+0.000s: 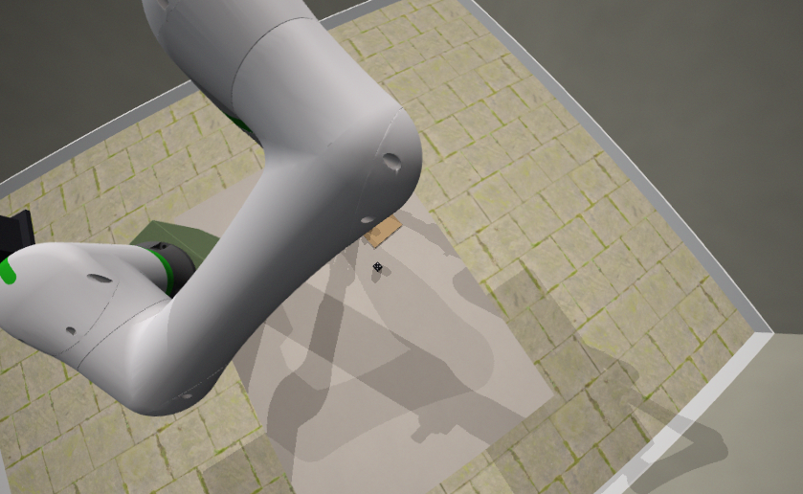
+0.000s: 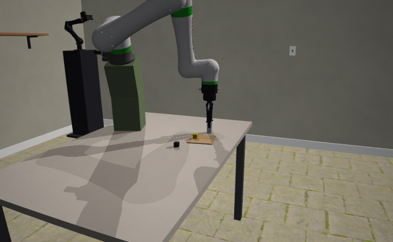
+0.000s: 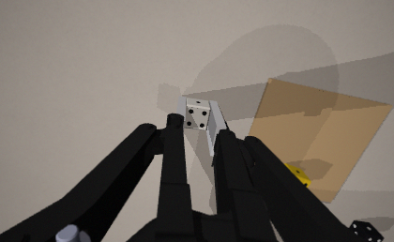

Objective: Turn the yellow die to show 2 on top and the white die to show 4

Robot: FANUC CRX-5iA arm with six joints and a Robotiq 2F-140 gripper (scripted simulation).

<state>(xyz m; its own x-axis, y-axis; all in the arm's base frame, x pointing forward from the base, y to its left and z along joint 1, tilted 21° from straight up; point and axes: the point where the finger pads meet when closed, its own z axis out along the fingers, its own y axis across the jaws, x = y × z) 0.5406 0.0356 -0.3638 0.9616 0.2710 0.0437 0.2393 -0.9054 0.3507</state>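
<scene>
Now: the tan mat 140 mm to the right of my hand and 30 mm below it. The rest, counted from my hand: white die: 20 mm below; black die: 80 mm behind, 290 mm to the right, 20 mm below; yellow die: 30 mm behind, 140 mm to the right, 20 mm below.
</scene>
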